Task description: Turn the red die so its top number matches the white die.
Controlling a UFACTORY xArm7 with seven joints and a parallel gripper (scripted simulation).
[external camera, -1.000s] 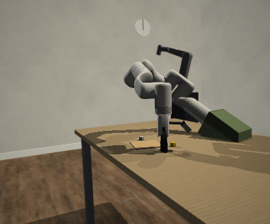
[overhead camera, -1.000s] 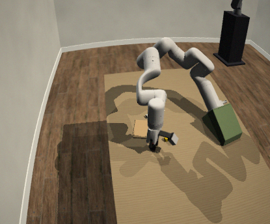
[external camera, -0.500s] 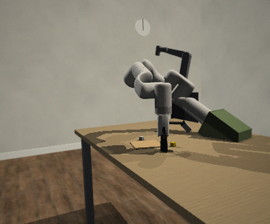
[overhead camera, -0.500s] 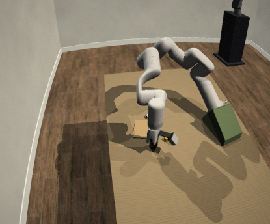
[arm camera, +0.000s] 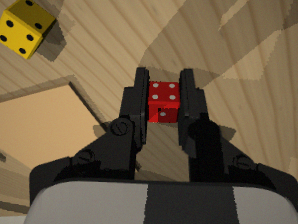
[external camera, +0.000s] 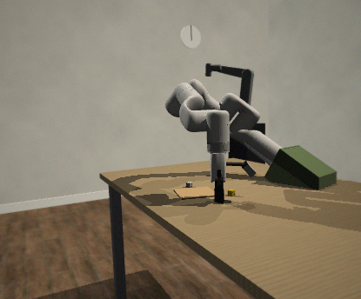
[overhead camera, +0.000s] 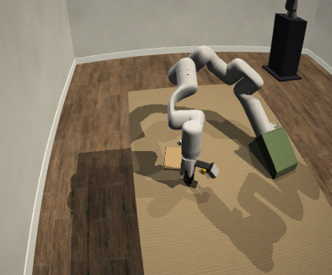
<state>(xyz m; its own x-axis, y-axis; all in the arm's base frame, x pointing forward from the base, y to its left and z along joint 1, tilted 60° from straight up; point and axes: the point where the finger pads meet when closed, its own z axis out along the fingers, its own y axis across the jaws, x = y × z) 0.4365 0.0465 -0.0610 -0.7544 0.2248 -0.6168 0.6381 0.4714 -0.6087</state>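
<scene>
Right now my hand is 1 cm past the tan mat, 14 cm to the left of it and 2 cm above it. From my hand the other things lie so: white die (5 cm behind, 23 cm to the right, 1 cm below); then yellow die (8 cm behind, 3 cm to the right, 1 cm below); then red die (1 cm below).
</scene>
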